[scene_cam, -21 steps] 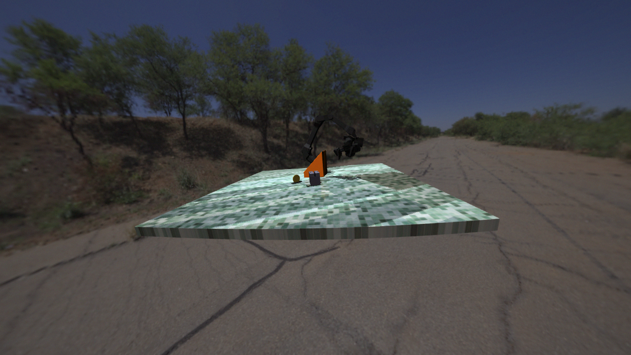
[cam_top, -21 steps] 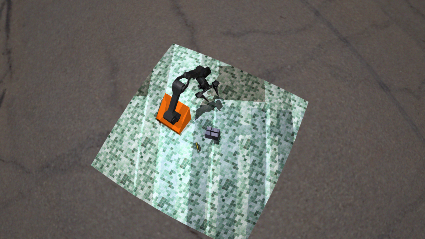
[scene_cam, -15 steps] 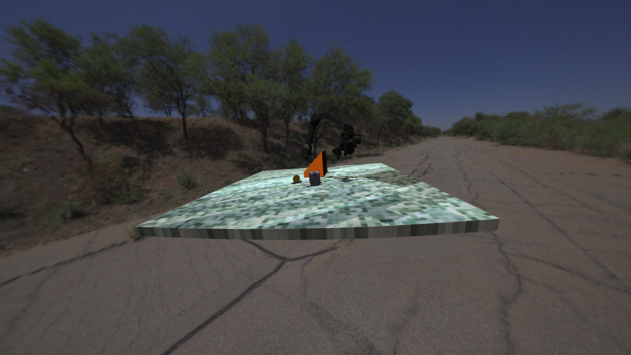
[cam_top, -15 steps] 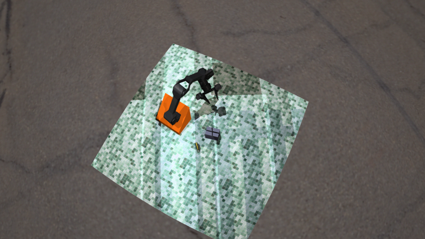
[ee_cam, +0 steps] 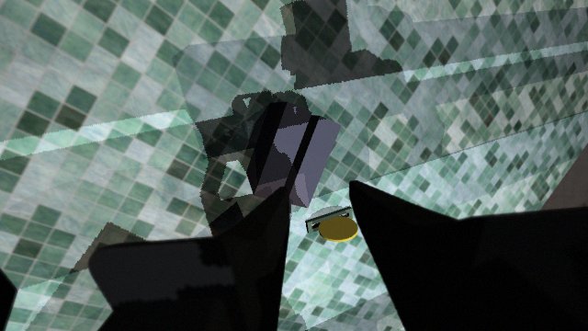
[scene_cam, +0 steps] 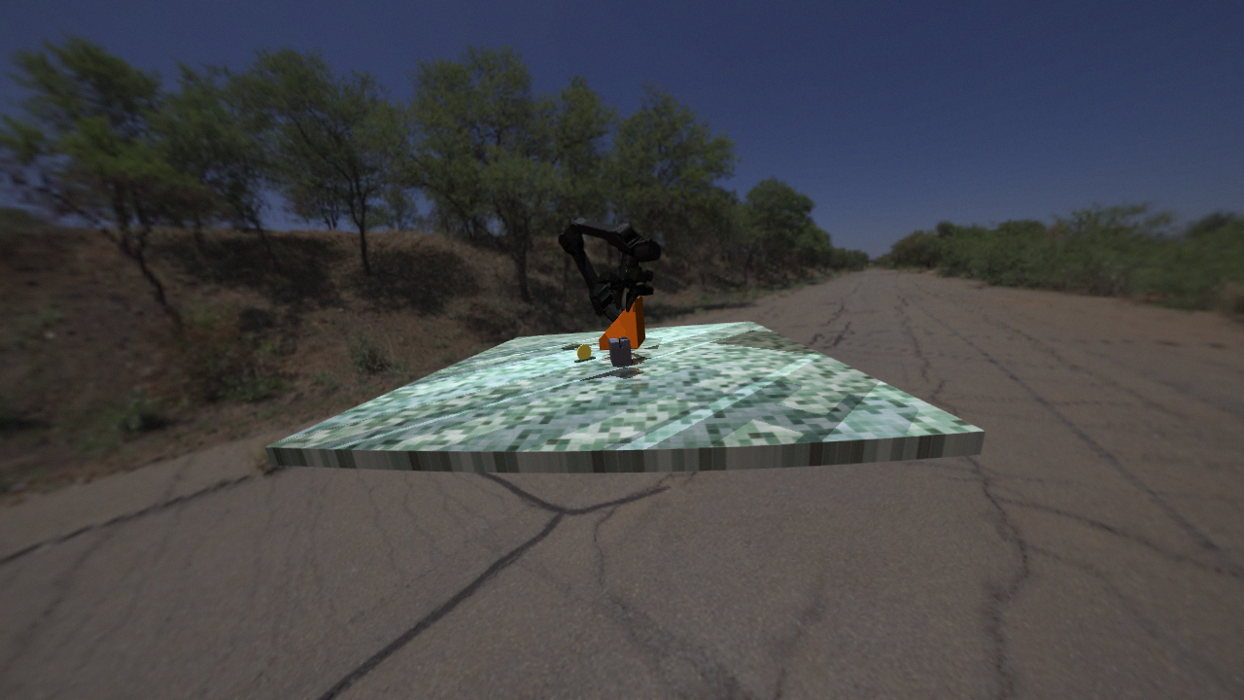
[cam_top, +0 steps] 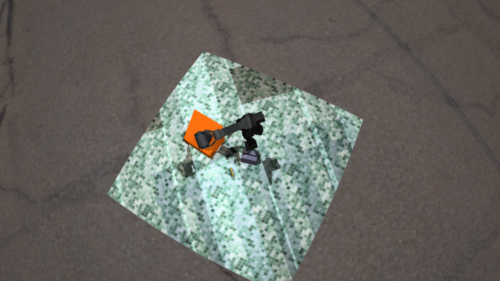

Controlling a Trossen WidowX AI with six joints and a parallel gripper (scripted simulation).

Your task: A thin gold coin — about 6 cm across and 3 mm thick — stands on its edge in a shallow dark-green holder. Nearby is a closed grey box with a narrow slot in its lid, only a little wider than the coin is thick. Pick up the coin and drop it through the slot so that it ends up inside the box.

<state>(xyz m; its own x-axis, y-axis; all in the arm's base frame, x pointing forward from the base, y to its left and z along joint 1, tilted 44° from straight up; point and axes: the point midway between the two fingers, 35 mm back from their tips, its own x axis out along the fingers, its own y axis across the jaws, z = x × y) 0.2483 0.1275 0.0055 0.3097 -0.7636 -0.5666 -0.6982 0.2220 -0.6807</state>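
My gripper tip is now 16 cm to the left of the thin gold coin, 14 cm above it and 3 cm past it.
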